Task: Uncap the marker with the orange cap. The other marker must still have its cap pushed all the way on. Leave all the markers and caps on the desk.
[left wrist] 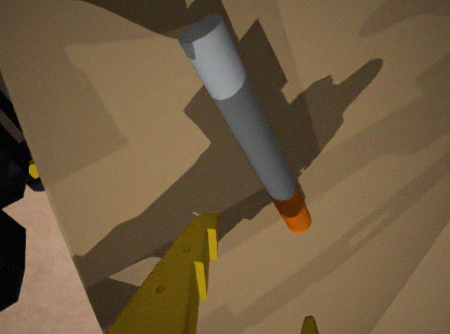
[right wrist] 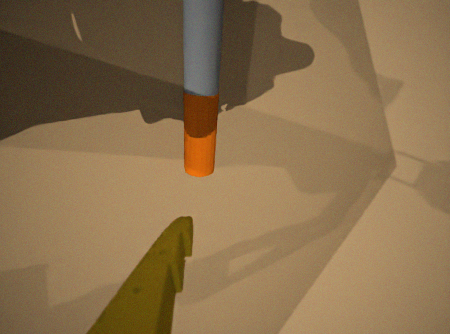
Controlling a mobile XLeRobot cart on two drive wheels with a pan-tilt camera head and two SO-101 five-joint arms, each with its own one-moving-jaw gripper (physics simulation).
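Frame: origin at the left arm's base, x ahead, y left, z up, level; metres.
Where they show: left end effector, tool point: (left wrist: pixel 217 229); right end effector, tool point: (left wrist: pixel 315 325) (right wrist: pixel 191 231).
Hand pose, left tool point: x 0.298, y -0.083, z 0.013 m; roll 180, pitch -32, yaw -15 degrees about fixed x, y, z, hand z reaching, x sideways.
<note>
After its pixels a point has its place.
The marker with the orange cap has a blue-grey body (left wrist: pixel 255 135) {x 0.343, y -0.103, z -0.036 m} (right wrist: pixel 202 45) {x 0.350, y -0.142, z -0.037 m} and lies on the desk (left wrist: pixel 165 90) {x 0.315, y -0.071, z -0.055 m} (right wrist: pixel 90 200) {x 0.310, y -0.233, z -0.055 m}. Its orange cap (left wrist: pixel 295 215) {x 0.362, y -0.185, z -0.036 m} (right wrist: pixel 200 145) {x 0.362, y -0.192, z -0.036 m} sits on the end nearer the jaws in both views, with no gap at the joint. My left gripper (left wrist: pixel 260 270) is open and empty; both jaws show, and the marker lies beyond their tips. My right gripper (right wrist: pixel 240 275) is open and empty; one notched jaw shows, its tip a little short of the cap end. The other marker does not show in either view.
The desk's edge runs down the left of the left wrist view, with pinkish floor (left wrist: pixel 47 260) {x -0.175, y -0.734, z -0.774 m} beyond it. Black robot parts (left wrist: pixel 10 260) {x 0.067, y -0.285, z -0.288 m} show at that edge, one with a small yellow piece. Shadows of the arms fall across the desk around the marker.
</note>
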